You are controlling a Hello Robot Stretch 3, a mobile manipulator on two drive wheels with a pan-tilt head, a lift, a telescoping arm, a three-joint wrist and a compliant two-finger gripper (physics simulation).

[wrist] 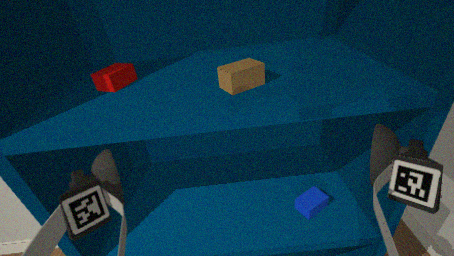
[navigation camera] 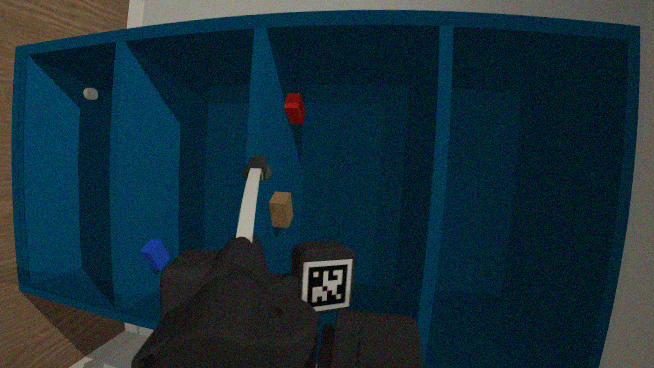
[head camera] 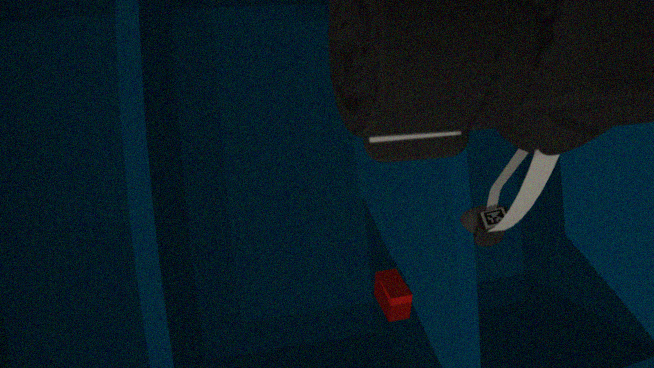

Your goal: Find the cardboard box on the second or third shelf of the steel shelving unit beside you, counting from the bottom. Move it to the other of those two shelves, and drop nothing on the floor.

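Places are measured from the robot's base along level axes (x right, y ahead, z up), in centimetres.
Pixels of known places: gripper, fingertip midpoint: (navigation camera: 255,231).
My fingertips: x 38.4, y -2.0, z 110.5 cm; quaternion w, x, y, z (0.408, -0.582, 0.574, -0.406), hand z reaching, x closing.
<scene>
Behind a point stands the place of what it marks.
The tan cardboard box (navigation camera: 281,210) @[x 74.8, y -3.4, z 102.7 cm] (wrist: 241,76) stands on the third shelf from the bottom, a little back from its front edge; it does not show in the head view. The blue steel shelving unit (head camera: 145,200) @[x 64.4, y 4.2, z 142.5 cm] (navigation camera: 445,150) @[x 63.9, y 14.7, z 144.2 cm] (wrist: 170,112) appears turned sideways in the head and navigation views. Its second shelf (navigation camera: 142,165) @[x 73.7, y 7.3, z 53.4 cm] (wrist: 215,215) is below and bears a blue box. My gripper (head camera: 482,225) (navigation camera: 257,169) (wrist: 241,157) @[x 38.4, y -2.0, z 110.5 cm] is open and empty, with its fingers wide apart in the wrist view. It is in front of the unit, near the height of the third shelf's front edge.
A red box (head camera: 395,296) @[x 82.1, y 28.4, z 102.5 cm] (navigation camera: 294,108) @[x 82.0, y 28.4, z 102.5 cm] (wrist: 114,77) stands on the third shelf, to the left of the cardboard box in the wrist view. The blue box (navigation camera: 155,255) @[x 76.0, y -23.1, z 57.8 cm] (wrist: 311,202) is on the second shelf. A whitish round object (navigation camera: 90,93) @[x 85.0, y 37.0, z 10.0 cm] is on the bottom shelf.
</scene>
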